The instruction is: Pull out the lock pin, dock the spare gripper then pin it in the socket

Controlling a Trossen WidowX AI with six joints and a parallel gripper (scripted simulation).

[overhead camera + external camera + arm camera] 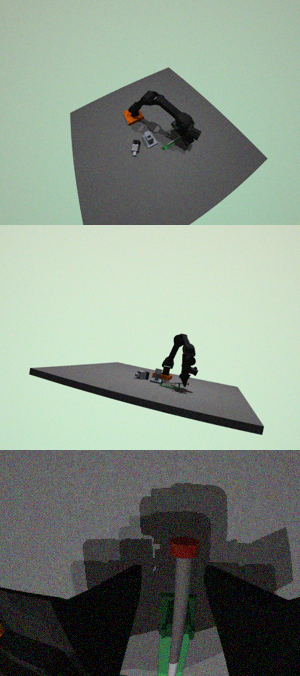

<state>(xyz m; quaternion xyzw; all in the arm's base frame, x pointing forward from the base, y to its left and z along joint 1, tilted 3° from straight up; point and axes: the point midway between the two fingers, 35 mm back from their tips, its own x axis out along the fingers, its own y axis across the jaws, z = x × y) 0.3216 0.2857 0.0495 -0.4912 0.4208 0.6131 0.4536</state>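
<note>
Right now my gripper tip is 30 mm short of the green rest, 100 mm to the left of it and 10 mm above it. The rest, counted from my gripper tip: grey mount: 50 mm behind, 230 mm to the right, 20 mm above; spare gripper: 10 mm behind, 350 mm to the right.
</note>
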